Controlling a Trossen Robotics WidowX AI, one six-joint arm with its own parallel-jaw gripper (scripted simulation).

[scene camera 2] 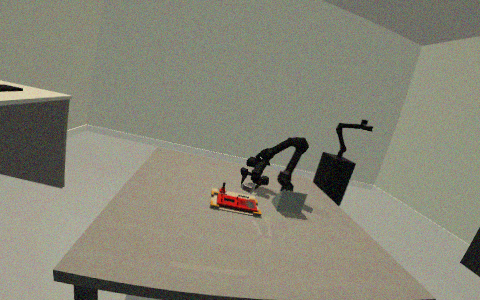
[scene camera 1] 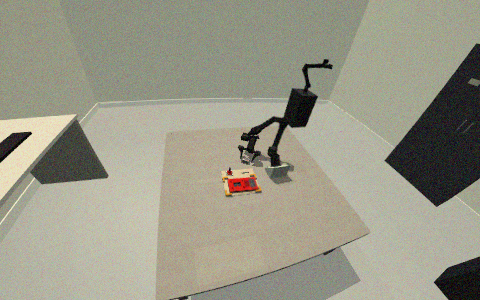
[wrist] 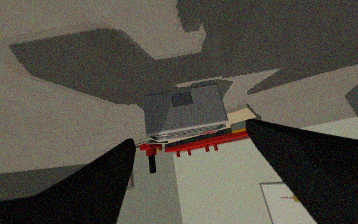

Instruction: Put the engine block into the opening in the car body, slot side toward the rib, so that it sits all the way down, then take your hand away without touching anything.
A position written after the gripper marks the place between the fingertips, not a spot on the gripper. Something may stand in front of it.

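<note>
The gripper [wrist: 189, 134] is open and holds nothing. A car body [wrist: 222, 136] is also visible.
</note>
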